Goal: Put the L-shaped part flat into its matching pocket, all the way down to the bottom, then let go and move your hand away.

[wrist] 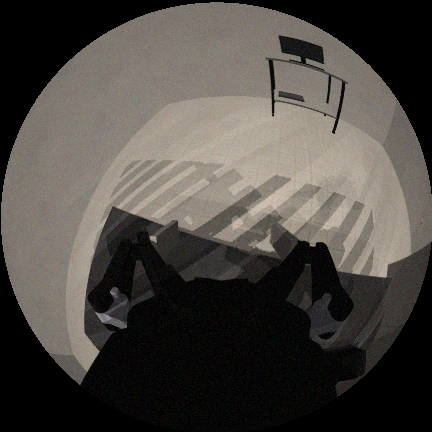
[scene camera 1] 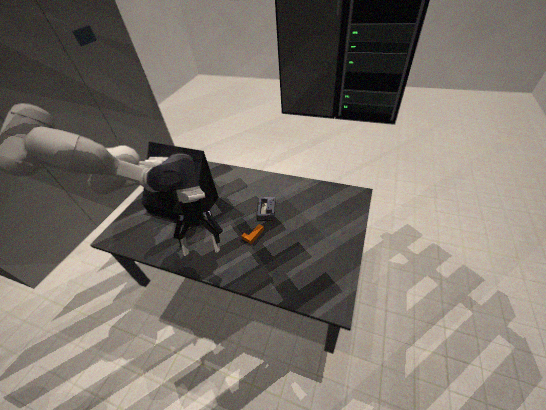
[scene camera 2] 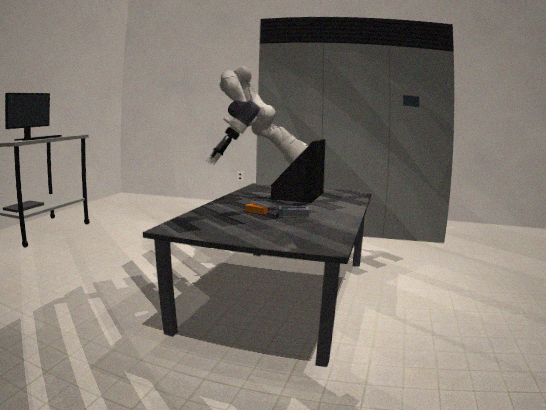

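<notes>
The orange L-shaped part (scene camera 1: 254, 234) (scene camera 2: 256, 209) lies on the dark table (scene camera 1: 320, 250) (scene camera 2: 240, 235). Beside it stands a small grey block with a pocket (scene camera 1: 266, 217) (scene camera 2: 294, 212); the pocket's shape is too small to tell. The part lies outside the block. My gripper (scene camera 1: 200, 248) (scene camera 2: 212, 161) (wrist: 224, 231) is open with nothing between its fingers. It hangs high above the table, apart from the part and the block, and is tilted in the scene camera 2 view. Neither the part nor the block can be made out in the wrist view.
A black wedge-shaped mount (scene camera 1: 207, 180) (scene camera 2: 302, 175) carries the arm at the table's end. A black server rack (scene camera 1: 307, 60) stands beyond the table. A grey cabinet (scene camera 2: 355, 150) stands behind the arm. A stand with a monitor (scene camera 2: 27, 111) (wrist: 301, 49) is farther off.
</notes>
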